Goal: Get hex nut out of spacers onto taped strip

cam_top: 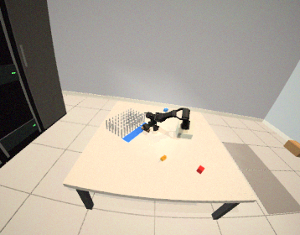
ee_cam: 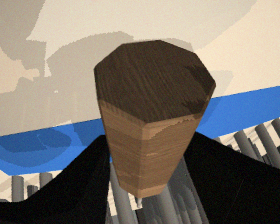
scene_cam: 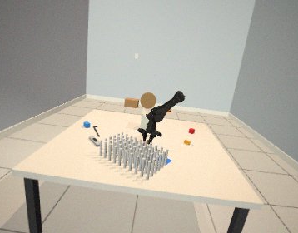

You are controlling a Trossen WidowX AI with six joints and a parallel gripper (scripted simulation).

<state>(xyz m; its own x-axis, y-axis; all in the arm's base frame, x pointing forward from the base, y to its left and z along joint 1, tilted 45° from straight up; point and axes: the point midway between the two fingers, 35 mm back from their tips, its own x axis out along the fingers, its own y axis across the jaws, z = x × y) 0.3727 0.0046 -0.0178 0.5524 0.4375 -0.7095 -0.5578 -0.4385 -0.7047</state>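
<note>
Now: gripper tip 7 cm short of the blue taped strip and 3 cm above it. From my gripper tip the other things lie so: orange-handled tool (35 cm to the left, 13 cm behind, 2 cm below); then blue cube (51 cm to the right, 31 cm behind, 1 cm below); then flat grey tool (38 cm to the right, 2 cm below, 2 cm behind).
</note>
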